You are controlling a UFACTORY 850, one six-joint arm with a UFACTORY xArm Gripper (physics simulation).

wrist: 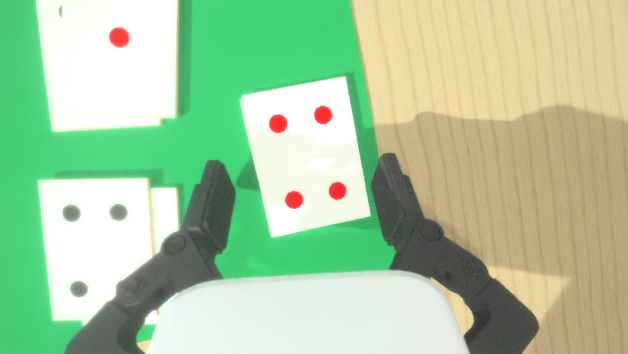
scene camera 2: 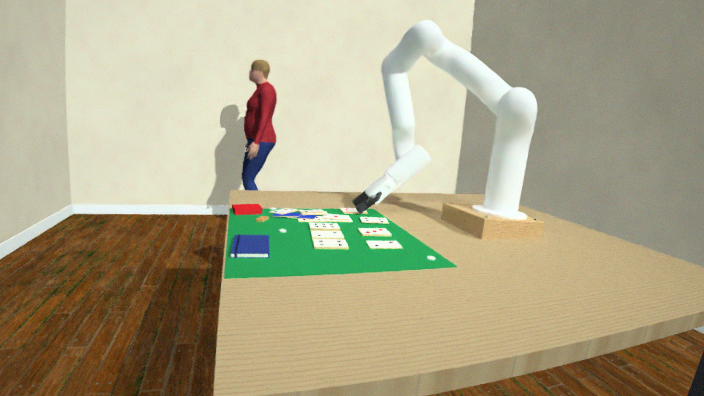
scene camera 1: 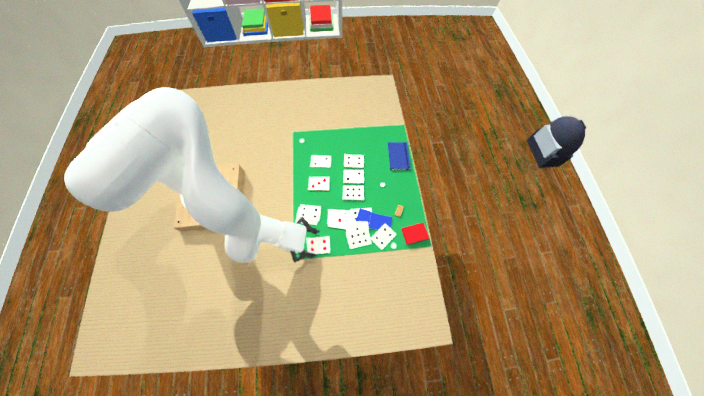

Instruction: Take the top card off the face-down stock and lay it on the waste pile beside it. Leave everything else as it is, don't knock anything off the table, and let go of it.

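Observation:
Two overlapping blue card backs point(scene camera 1: 381, 220) point(scene camera 2: 307, 216) lie among face-up white cards on the green mat point(scene camera 1: 370, 137) point(scene camera 2: 300, 267) point(wrist: 275, 30). I cannot tell which pile is the stock or the waste. A white card with four red dots point(scene camera 1: 325, 245) point(scene camera 2: 346, 210) point(wrist: 310, 155) lies near the mat's corner. My gripper point(scene camera 1: 312, 243) point(scene camera 2: 358, 206) point(wrist: 303, 172) is open and empty; in the wrist view its fingers appear on either side of this card. The exact height of the fingertips is unclear. No blue card shows in the wrist view.
A one-red-dot card point(scene camera 1: 336, 219) point(wrist: 120, 80) and a pile topped by black dots point(scene camera 1: 310, 213) point(wrist: 95, 250) lie nearby. A nine-dot card point(scene camera 1: 358, 239) touches the blue cards. A red box point(scene camera 1: 415, 233) point(scene camera 2: 247, 209), orange piece point(scene camera 1: 399, 210) and blue notebook point(scene camera 1: 398, 156) point(scene camera 2: 252, 246) stand farther off.

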